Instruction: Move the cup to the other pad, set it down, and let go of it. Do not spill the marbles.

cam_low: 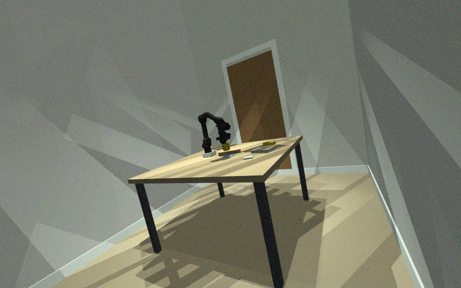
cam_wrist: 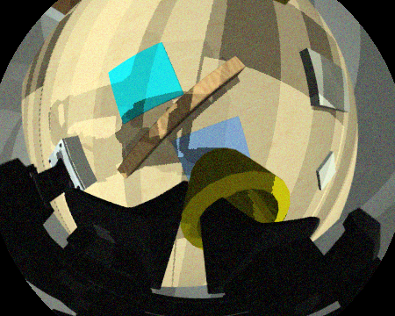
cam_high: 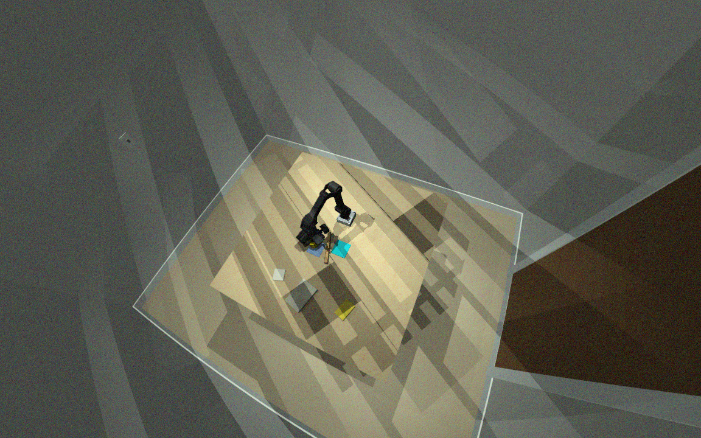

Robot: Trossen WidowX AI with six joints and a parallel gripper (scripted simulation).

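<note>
Right now the cyan pad is 150 mm to the left of my gripper tip, 100 mm below it and 30 mm behind it. From my gripper tip the other things lie so: yellow cup (20 mm to the right, 20 mm ahead); light blue pad (100 mm below, 30 mm ahead, 20 mm to the right); wooden bar (80 mm below, 70 mm to the left).
</note>
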